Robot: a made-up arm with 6 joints. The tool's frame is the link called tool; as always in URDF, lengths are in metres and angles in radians. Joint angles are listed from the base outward.
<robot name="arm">
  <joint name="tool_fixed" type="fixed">
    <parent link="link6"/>
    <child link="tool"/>
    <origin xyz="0 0 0" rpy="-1.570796 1.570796 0"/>
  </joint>
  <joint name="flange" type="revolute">
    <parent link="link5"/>
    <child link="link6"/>
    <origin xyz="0 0 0.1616" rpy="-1.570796 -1.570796 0"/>
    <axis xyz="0 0 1"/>
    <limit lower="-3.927" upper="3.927"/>
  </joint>
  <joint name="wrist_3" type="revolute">
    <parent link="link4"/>
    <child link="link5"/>
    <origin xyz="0 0 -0.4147" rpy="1.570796 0 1.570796"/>
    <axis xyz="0 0 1"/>
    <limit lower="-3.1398" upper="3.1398"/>
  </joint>
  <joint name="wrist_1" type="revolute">
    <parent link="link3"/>
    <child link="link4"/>
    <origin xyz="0 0 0" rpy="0 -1.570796 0"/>
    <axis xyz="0 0 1"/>
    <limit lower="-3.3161" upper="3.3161"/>
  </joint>
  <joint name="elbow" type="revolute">
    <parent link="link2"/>
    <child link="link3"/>
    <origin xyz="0 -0.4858 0" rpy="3.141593 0 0"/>
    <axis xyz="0 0 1"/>
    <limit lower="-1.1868" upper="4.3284"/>
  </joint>
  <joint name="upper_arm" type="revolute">
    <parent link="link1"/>
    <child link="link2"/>
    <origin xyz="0 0 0" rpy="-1.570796 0 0"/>
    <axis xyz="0 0 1"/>
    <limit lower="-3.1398" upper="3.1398"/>
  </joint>
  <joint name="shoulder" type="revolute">
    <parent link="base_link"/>
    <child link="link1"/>
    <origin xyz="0 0 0.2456"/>
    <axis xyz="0 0 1"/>
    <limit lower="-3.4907" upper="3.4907"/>
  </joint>
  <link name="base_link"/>
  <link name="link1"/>
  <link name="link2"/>
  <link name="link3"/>
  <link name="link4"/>
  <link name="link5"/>
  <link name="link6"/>
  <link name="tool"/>
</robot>
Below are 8 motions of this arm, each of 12 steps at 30 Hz.
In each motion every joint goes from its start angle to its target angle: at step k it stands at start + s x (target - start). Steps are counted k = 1, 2, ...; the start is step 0. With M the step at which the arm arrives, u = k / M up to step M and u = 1 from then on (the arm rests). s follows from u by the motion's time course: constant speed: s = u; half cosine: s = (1 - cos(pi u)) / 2; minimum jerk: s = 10 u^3 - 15 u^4 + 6 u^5.
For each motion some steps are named. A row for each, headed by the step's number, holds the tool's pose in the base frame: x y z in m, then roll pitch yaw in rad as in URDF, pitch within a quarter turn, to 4 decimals.
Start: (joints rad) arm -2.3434 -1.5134 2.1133 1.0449 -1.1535 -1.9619
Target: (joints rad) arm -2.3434 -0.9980 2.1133 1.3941 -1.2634 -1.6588
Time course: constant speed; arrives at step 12
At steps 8, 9, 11, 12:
8: 0.5501 0.6312 0.2236 -2.7152 -0.2236 1.9773
9: 0.5534 0.6281 0.2582 -2.7943 -0.2146 2.0012
11: 0.5570 0.6187 0.3277 -2.9512 -0.1914 2.0437
12: 0.5573 0.6125 0.3624 -3.0289 -0.1776 2.0621

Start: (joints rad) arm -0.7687 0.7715 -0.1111 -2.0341 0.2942 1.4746
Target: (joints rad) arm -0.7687 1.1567 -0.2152 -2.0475 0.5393 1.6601
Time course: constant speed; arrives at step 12
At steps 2, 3, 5, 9, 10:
2: 0.3941 -0.2803 0.1484 0.0095 1.0353 -1.3824
3: 0.3892 -0.2753 0.1322 -0.0905 1.0661 -1.4668
5: 0.3782 -0.2642 0.1011 -0.3224 1.1143 -1.6654
9: 0.3519 -0.2379 0.0440 -0.8752 1.1402 -2.1434
10: 0.3446 -0.2305 0.0309 -1.0139 1.1301 -2.2615

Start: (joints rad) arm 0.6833 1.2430 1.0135 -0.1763 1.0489 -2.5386
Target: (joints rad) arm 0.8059 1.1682 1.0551 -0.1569 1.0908 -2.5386
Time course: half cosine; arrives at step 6
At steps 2, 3, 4, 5, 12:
2: 0.7526 0.4414 0.3010 2.7918 -0.8400 0.4892
3: 0.7388 0.4641 0.3220 2.7978 -0.8796 0.5144
4: 0.7239 0.4861 0.3430 2.8046 -0.9191 0.5388
5: 0.7124 0.5016 0.3584 2.8100 -0.9480 0.5561
12: 0.7080 0.5072 0.3640 2.8122 -0.9586 0.5623

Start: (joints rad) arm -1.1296 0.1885 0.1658 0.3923 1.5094 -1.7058
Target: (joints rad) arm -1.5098 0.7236 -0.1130 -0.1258 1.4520 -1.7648
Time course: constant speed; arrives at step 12
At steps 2, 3, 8, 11, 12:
2: 0.0598 -0.5684 0.6955 0.7905 -1.1892 -0.2542
3: 0.0457 -0.5867 0.6543 1.0111 -1.1717 -0.4951
8: -0.0455 -0.6257 0.4452 1.6811 -0.9043 -1.3075
11: -0.1054 -0.6062 0.3257 1.8366 -0.6849 -1.5842
12: -0.1244 -0.5931 0.2882 1.8675 -0.6090 -1.6623

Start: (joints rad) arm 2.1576 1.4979 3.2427 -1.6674 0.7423 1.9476
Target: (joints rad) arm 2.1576 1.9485 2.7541 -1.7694 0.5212 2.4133
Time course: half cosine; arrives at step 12
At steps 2, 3, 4, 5, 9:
2: -0.3456 0.4897 0.6963 1.3302 -0.8478 0.5648
3: -0.3645 0.5156 0.6692 1.1816 -0.8642 0.6559
4: -0.3878 0.5476 0.6305 0.9834 -0.8742 0.7814
5: -0.4129 0.5819 0.5807 0.7524 -0.8689 0.9307
9: -0.4867 0.6786 0.3390 -0.0442 -0.6843 1.4273

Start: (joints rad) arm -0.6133 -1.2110 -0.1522 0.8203 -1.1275 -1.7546
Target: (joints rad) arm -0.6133 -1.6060 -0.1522 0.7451 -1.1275 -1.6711
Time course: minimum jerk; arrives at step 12
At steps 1, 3, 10, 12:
1: -0.3543 0.1146 0.8353 1.3882 -0.0735 -1.3371
3: -0.3728 0.1265 0.8207 1.4084 -0.1004 -1.3330
10: -0.5102 0.2142 0.6608 1.5795 -0.3456 -1.3247
12: -0.5148 0.2171 0.6532 1.5866 -0.3560 -1.3255

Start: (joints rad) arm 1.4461 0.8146 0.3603 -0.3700 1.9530 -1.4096
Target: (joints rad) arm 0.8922 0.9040 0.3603 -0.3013 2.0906 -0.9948
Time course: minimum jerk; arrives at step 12
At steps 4, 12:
4: 0.3149 0.6467 0.3332 2.6281 -1.2439 -0.1292
12: 0.5670 0.4573 0.2905 2.3977 -1.3103 -0.6644

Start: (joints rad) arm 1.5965 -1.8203 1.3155 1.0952 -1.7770 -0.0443
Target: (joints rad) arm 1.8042 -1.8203 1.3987 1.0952 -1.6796 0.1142
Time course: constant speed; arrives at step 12
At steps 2, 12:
2: 0.1272 -0.8782 -0.0214 1.5006 -0.4680 0.2693
12: 0.2739 -0.8323 -0.0497 1.4874 -0.4805 0.3159

